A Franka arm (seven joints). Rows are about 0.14 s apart.
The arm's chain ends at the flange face. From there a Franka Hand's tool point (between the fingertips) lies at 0.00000 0.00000 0.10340 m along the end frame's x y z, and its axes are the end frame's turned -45 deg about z.
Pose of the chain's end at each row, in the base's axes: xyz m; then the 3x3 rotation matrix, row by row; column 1 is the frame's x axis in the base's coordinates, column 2 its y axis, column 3 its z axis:
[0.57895 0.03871 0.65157], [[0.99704 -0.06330 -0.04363], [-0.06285 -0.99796 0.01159], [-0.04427 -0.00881 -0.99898]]
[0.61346 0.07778 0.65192], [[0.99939 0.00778 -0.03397], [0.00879 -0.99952 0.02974], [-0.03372 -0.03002 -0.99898]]
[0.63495 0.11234 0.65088], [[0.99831 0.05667 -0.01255], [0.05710 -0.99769 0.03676], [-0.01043 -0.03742 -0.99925]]
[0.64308 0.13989 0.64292], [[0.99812 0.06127 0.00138], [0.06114 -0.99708 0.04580], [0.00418 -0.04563 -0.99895]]
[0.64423 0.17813 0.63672], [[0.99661 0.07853 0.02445], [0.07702 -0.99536 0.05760], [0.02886 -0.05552 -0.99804]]
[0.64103 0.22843 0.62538], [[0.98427 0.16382 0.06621], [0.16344 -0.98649 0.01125], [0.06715 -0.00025 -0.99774]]
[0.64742 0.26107 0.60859], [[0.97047 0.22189 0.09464], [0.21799 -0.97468 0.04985], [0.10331 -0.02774 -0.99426]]
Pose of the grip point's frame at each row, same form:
[0.57444 0.03991 0.54828], [[0.74977 0.66025 -0.04363], [0.66122 -0.75011 0.01159], [-0.02507 -0.03753 -0.99898]]
[0.60995 0.08086 0.54863], [[0.70117 0.71218 -0.03397], [0.71298 -0.70055 0.02974], [-0.00262 -0.04507 -0.99898]]
[0.63365 0.11614 0.54756], [[0.66584 0.74598 -0.01255], [0.74585 -0.66510 0.03676], [0.01908 -0.03384 -0.99925]]
[0.64322 0.14463 0.53963], [[0.66245 0.74910 0.00138], [0.74827 -0.66181 0.04580], [0.03522 -0.02931 -0.99895]]
[0.64676 0.18409 0.53352], [[0.64918 0.76024 0.02445], [0.75829 -0.64936 0.05760], [0.05967 -0.01885 -0.99804]]
[0.64788 0.22959 0.52221], [[0.58015 0.81182 0.06621], [0.81312 -0.58198 0.01125], [0.04766 0.04731 -0.99774]]
[0.65721 0.26622 0.50578], [[0.52933 0.84313 0.09464], [0.84335 -0.53506 0.04985], [0.09267 0.05344 -0.99426]]

